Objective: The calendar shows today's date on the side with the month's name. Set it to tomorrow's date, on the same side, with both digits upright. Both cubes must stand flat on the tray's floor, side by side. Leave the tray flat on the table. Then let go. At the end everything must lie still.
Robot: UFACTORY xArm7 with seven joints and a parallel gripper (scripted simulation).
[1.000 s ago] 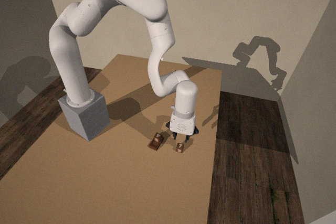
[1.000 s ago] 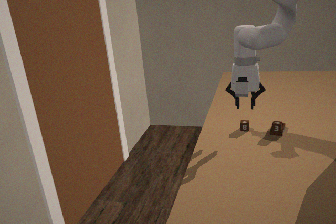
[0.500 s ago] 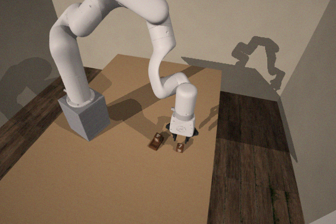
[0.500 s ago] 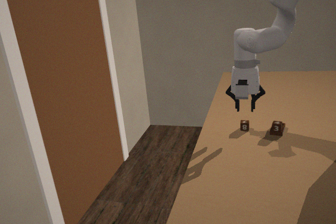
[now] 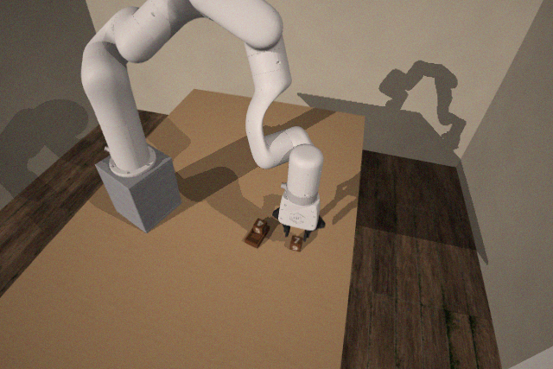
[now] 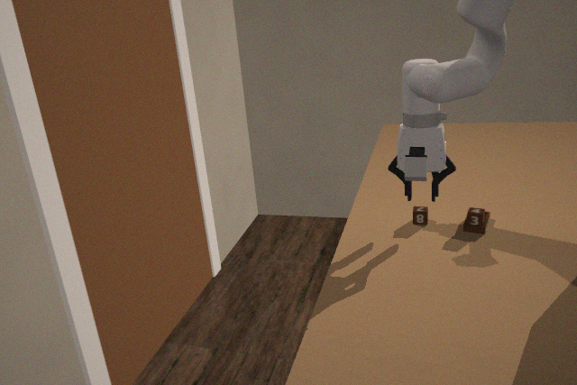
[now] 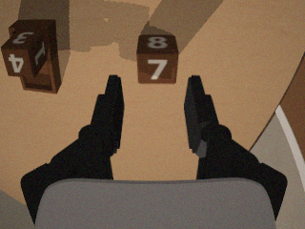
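The digit cube lies 6 cm below my hand. The rest, counted from my hand: brown calendar tray 12 cm behind, 7 cm below, 1 cm to the right.
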